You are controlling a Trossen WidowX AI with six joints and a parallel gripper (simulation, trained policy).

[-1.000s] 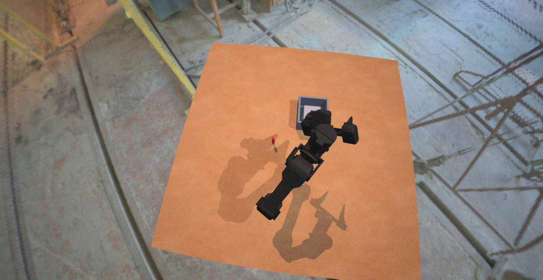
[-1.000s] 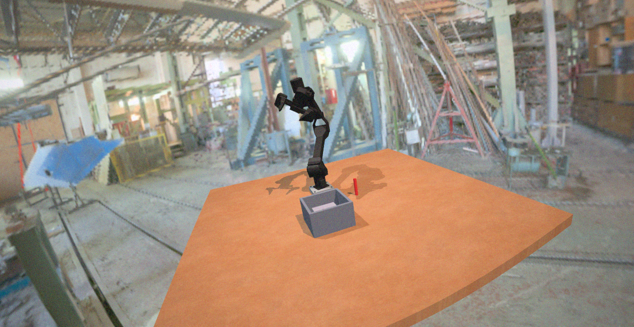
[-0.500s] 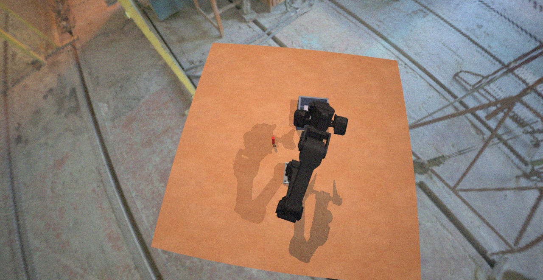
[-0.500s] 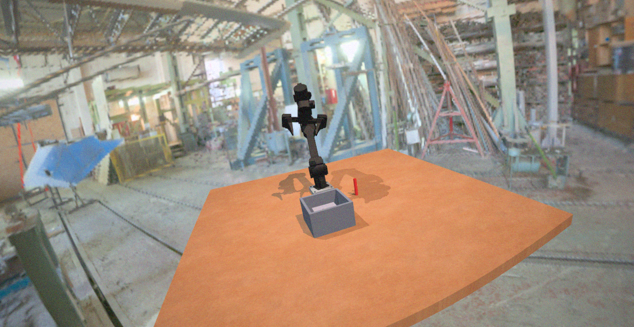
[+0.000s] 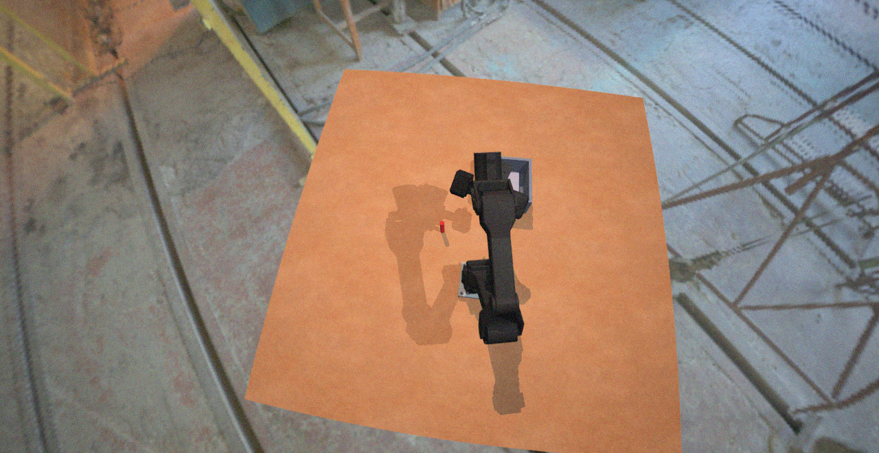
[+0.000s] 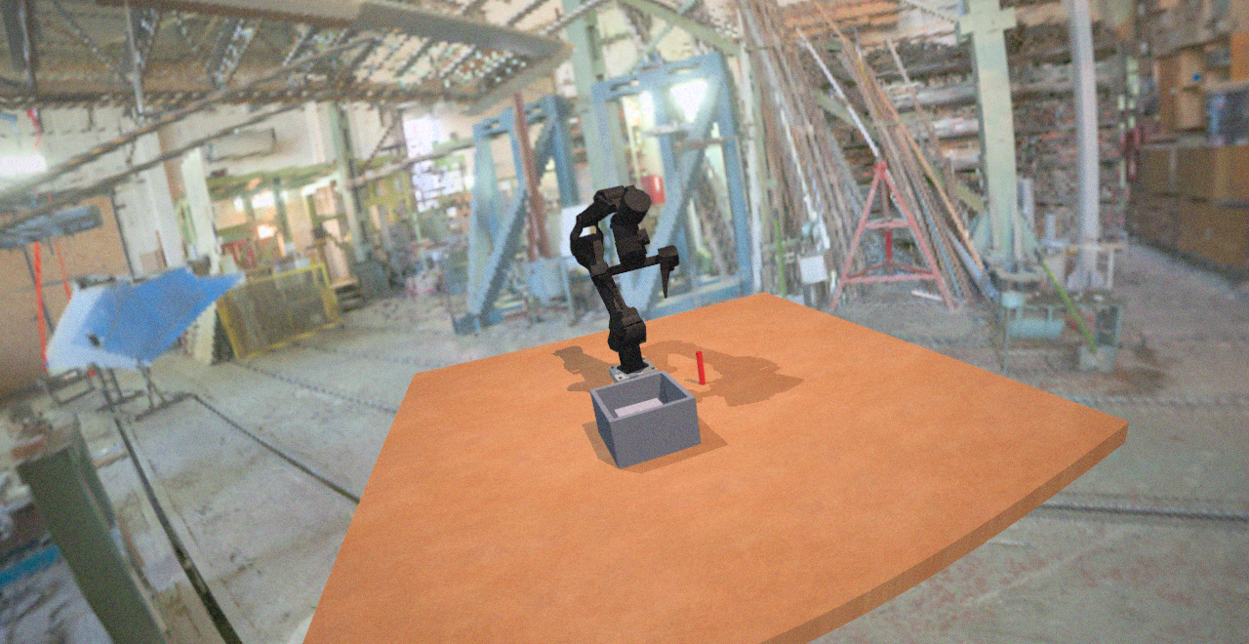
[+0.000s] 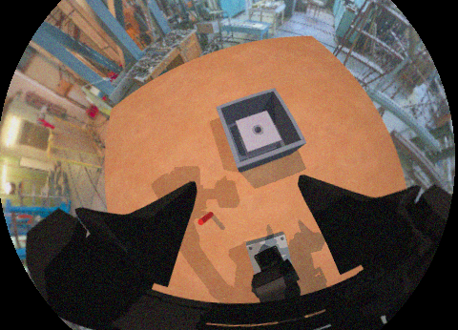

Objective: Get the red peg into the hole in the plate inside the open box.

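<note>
Right now my gripper tip is 20 cm above the red peg, 13 cm to the right of it and 3 cm past it. The rest, counted from my gripper tip: grey box (21 cm below, 10 cm ahead, 9 cm to the right); pale plate (19 cm below, 10 cm ahead, 9 cm to the right).
</note>
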